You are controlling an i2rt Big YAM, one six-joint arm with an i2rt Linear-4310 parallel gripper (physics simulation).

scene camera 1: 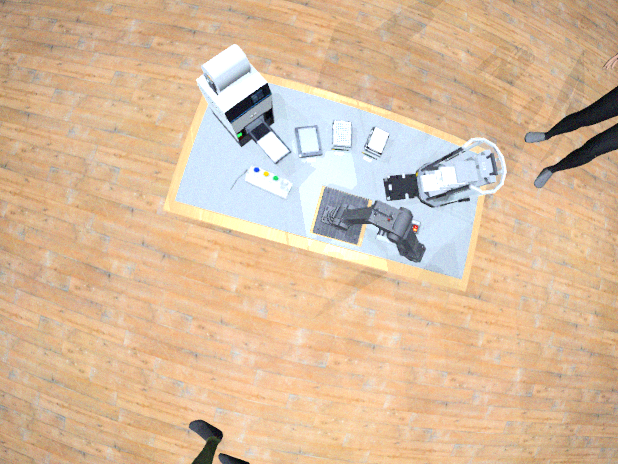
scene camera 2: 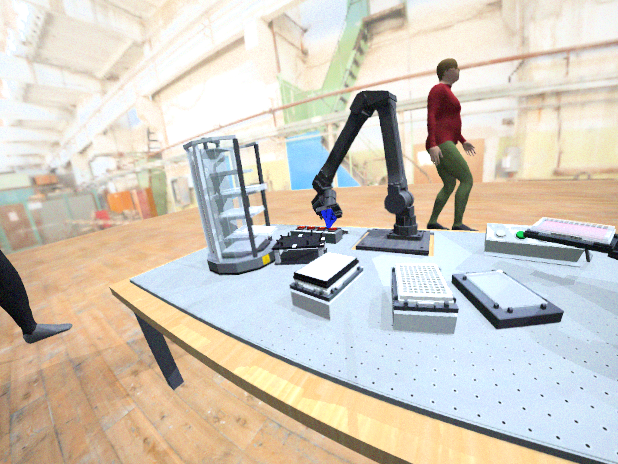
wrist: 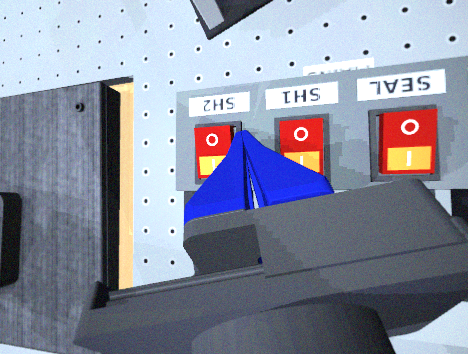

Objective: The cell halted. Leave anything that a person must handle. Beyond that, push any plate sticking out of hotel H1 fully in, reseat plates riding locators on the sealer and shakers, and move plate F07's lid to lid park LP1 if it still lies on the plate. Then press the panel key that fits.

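Frame: origin at the arm's base, x ahead, y left, z up, level; centimetres.
Seen in the pictures: gripper, fingertip midpoint: [scene camera 2: 328,228] [wrist: 242,139]; arm's base, link origin: [scene camera 1: 334,217] [scene camera 2: 405,236].
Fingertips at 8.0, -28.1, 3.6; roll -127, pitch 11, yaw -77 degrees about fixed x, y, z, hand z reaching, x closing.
Observation:
Pixels of each thing's top centre, then the offset from my fingertips to it, as dx, dy, dz. "spot": a spot on its surface instead.
- switch box, top centre: [wrist: 355,209] [scene camera 2: 319,224] [scene camera 1: 401,230] -3.7, -5.9, +0.6
- red SH2 switch, top centre: [wrist: 211,150] -0.7, +1.7, +0.6
- SH1 switch, top centre: [wrist: 301,145] -0.5, -3.3, +0.6
- SEAL switch, top centre: [wrist: 411,140] -0.4, -8.3, +0.6
- panel, top centre: [scene camera 2: 531,227] [scene camera 1: 268,179] -2.2, +64.1, +3.7
- sealer, surface spot: [scene camera 1: 240,97] spot: +20.8, +82.6, +28.3
- dark-framed nest, surface spot: [scene camera 2: 505,295] spot: +28.2, +52.9, -1.6
- black nest, top centre: [scene camera 2: 299,235] [scene camera 1: 405,185] +18.2, -0.5, +2.9
My gripper [scene camera 2: 329,226] [wrist: 242,139] is shut and empty, its blue tips over the switch box [scene camera 2: 306,233] [wrist: 350,100], between the red SH2 switch [wrist: 212,141] and SH1 switch [wrist: 301,135]; contact cannot be told. The SEAL switch [wrist: 409,127] is to the right. The hotel [scene camera 1: 462,172] [scene camera 2: 225,212] holds several plates; a middle one [scene camera 2: 250,189] reaches past its post. One shaker's plate [scene camera 1: 342,132] [scene camera 2: 422,281] is white-welled; the other shaker's plate [scene camera 1: 378,138] [scene camera 2: 327,268] has a white top and black band. A plate [scene camera 1: 273,146] [scene camera 2: 575,230] lies on the sealer's tray. The panel [scene camera 1: 268,182] [scene camera 2: 532,250] has coloured keys.
The sealer [scene camera 1: 240,97] stands at the table's far-left corner. A dark-framed nest [scene camera 1: 308,141] [scene camera 2: 505,295] with a clear sheet-like piece lies between sealer and shakers. A black nest [scene camera 1: 400,187] [scene camera 2: 300,242] adjoins the hotel. A person [scene camera 2: 443,120] stands beyond the table; other legs show nearby.

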